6 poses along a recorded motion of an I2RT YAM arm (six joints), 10 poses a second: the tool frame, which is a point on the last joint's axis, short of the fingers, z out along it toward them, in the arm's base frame.
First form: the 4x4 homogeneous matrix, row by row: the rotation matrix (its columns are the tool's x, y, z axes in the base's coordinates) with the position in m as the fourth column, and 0 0 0 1 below. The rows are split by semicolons.
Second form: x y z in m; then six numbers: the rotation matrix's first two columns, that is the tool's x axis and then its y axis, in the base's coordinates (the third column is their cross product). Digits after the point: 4 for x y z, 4 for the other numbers.
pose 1, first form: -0.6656, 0.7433, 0.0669, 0.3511; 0.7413, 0.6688, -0.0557, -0.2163; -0.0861, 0.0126, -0.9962, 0.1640; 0, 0, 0, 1
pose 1, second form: 0.3511, -0.2163, 0.1640, -0.6656, 0.7413, -0.0861, 0.7433, 0.6688, 0.0126
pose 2, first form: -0.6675, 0.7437, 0.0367, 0.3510; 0.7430, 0.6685, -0.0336, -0.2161; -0.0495, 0.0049, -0.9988, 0.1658; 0, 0, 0, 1
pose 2, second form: 0.3510, -0.2161, 0.1658, -0.6675, 0.7430, -0.0495, 0.7437, 0.6685, 0.0049
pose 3, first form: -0.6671, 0.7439, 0.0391, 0.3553; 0.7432, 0.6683, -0.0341, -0.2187; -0.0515, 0.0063, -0.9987, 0.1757; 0, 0, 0, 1
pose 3, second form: 0.3553, -0.2187, 0.1757, -0.6671, 0.7432, -0.0515, 0.7439, 0.6683, 0.0063
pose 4, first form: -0.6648, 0.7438, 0.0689, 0.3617; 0.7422, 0.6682, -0.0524, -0.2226; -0.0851, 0.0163, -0.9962, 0.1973; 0, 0, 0, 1
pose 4, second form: 0.3617, -0.2226, 0.1973, -0.6648, 0.7422, -0.0851, 0.7438, 0.6682, 0.0163
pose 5, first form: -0.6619, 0.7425, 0.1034, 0.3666; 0.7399, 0.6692, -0.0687, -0.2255; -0.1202, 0.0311, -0.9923, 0.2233; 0, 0, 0, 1
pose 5, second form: 0.3666, -0.2255, 0.2233, -0.6619, 0.7399, -0.1202, 0.7425, 0.6692, 0.0311
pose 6, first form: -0.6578, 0.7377, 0.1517, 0.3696; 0.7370, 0.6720, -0.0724, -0.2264; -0.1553, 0.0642, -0.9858, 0.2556; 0, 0, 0, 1
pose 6, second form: 0.3696, -0.2264, 0.2556, -0.6578, 0.7370, -0.1553, 0.7377, 0.6720, 0.0642
